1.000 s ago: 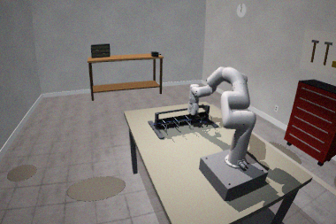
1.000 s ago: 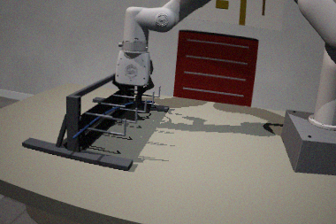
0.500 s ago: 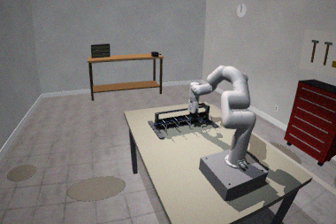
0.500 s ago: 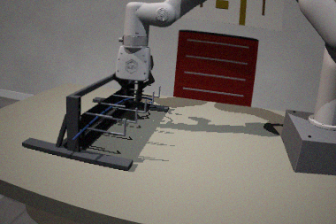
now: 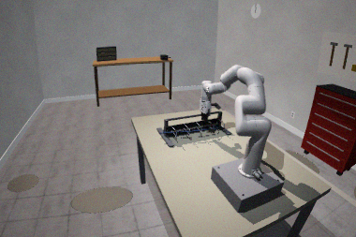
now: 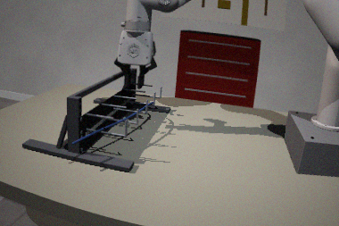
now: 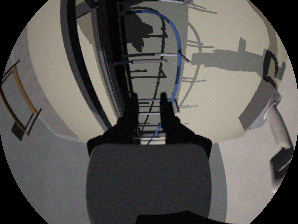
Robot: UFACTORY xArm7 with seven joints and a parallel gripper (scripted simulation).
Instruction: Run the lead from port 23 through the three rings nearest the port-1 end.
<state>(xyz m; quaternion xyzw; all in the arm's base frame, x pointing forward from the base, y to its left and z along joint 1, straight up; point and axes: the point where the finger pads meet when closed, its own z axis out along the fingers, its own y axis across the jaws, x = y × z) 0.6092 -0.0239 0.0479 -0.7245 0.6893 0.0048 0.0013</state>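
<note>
The rack is 60 mm ahead of my hand, 50 mm to the left of it and 70 mm below it.
</note>
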